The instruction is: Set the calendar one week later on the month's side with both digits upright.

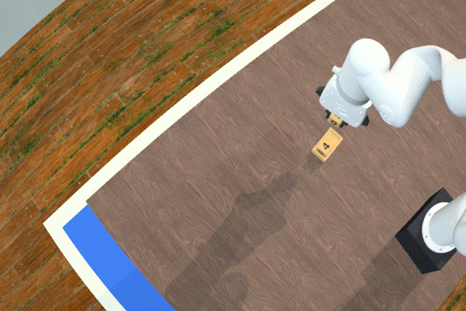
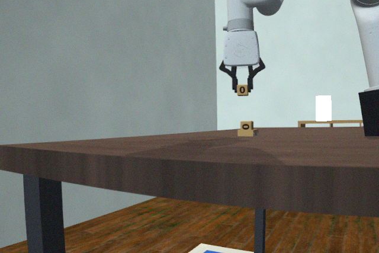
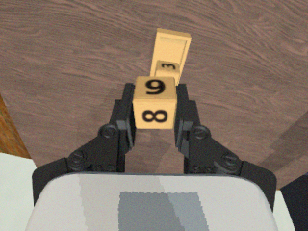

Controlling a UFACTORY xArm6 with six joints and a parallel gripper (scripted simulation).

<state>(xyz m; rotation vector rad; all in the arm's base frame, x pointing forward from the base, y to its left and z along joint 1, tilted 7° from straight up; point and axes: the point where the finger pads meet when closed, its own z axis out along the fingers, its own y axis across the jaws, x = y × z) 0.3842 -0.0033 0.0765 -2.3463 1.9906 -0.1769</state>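
Now: the tray 20 mm behind my hand, 20 mm to the left of it and 130 mm below it. Round my hand: wooden cube (10 mm below).
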